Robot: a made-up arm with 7 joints. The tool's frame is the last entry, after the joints. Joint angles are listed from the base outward.
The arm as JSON. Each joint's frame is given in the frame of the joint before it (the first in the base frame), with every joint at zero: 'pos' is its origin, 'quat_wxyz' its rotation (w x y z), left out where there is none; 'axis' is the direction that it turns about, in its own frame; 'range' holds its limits. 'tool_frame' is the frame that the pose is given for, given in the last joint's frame.
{
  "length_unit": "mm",
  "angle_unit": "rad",
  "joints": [
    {
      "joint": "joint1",
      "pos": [
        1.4,
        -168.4,
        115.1
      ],
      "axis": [
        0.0,
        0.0,
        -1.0
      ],
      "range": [
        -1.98,
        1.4
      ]
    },
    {
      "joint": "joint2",
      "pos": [
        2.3,
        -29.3,
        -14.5
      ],
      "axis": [
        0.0,
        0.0,
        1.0
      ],
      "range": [
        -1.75,
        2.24
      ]
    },
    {
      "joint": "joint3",
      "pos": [
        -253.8,
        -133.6,
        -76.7
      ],
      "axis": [
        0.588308,
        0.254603,
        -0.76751
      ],
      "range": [
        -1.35,
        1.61
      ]
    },
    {
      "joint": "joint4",
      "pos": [
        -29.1,
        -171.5,
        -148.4
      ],
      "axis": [
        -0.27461,
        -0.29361,
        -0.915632
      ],
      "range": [
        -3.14,
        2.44
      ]
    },
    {
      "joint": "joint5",
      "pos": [
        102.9,
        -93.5,
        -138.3
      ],
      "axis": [
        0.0,
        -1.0,
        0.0
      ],
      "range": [
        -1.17,
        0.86
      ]
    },
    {
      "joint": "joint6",
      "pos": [
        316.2,
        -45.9,
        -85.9
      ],
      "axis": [
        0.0,
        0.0,
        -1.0
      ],
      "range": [
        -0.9,
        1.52
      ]
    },
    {
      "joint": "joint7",
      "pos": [
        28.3,
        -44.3,
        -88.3
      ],
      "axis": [
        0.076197,
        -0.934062,
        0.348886
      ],
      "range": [
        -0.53,
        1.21
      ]
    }
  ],
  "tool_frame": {
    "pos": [
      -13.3,
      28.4,
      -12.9
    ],
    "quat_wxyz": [
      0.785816,
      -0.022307,
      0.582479,
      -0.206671
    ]
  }
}
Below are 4 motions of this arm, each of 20 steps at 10 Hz.
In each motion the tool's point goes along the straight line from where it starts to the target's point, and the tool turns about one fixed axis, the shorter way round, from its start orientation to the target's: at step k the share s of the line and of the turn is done. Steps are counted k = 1, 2, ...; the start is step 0. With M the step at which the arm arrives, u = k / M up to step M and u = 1 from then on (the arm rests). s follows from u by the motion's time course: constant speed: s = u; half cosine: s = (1 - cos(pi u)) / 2; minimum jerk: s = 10 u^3 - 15 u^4 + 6 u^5.
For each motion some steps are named. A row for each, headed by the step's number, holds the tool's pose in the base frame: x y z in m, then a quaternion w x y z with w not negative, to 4 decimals.
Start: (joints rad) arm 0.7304 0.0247 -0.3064 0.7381 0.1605 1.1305 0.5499
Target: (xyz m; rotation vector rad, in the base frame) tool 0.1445 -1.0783 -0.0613 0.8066 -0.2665 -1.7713
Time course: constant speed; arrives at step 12
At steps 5, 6, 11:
5: -0.1597 -0.9371 -0.0969 0.4556 0.2827 -0.1208 -0.8354
6: -0.1163 -0.9573 -0.0918 0.4705 0.2915 -0.1198 -0.8242
11: 0.1010 -1.0581 -0.0664 0.5416 0.3335 -0.1141 -0.7632

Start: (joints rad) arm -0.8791 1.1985 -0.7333 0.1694 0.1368 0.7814 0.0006
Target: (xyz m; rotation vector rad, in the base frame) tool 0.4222 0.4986 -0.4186 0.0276 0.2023 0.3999
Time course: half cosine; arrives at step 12
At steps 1, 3, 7, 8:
1: 0.1636 0.3309 -0.1326 0.7757 -0.2576 0.1928 0.5429
3: 0.1976 0.3530 -0.1703 0.8142 -0.2241 0.1829 0.5034
7: 0.3247 0.4354 -0.3108 0.9259 -0.0919 0.1394 0.3388
8: 0.3564 0.4560 -0.3459 0.9455 -0.0577 0.1272 0.2941

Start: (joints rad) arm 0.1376 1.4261 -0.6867 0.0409 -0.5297 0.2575 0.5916
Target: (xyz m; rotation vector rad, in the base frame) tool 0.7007 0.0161 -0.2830 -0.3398 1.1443 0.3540
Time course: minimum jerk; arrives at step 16
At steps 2, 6, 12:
2: 0.5384 -0.0530 -0.3704 0.7698 -0.4783 0.1573 0.3923
6: 0.5811 -0.0348 -0.3474 0.8051 -0.4047 0.2667 0.3417
12: 0.6836 0.0088 -0.2922 0.8197 -0.1968 0.5019 0.1933

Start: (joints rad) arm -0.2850 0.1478 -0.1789 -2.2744 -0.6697 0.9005 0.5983
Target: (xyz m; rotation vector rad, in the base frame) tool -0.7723 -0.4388 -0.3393 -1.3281 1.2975 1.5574
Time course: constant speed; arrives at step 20
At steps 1, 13, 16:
1: -0.4298 -0.6583 -0.5417 0.4063 -0.6135 0.3714 0.5662
13: -0.6461 -0.5197 -0.4139 0.3730 -0.5521 0.4550 0.5907
16: -0.7002 -0.4850 -0.3819 0.3640 -0.5357 0.4751 0.5957

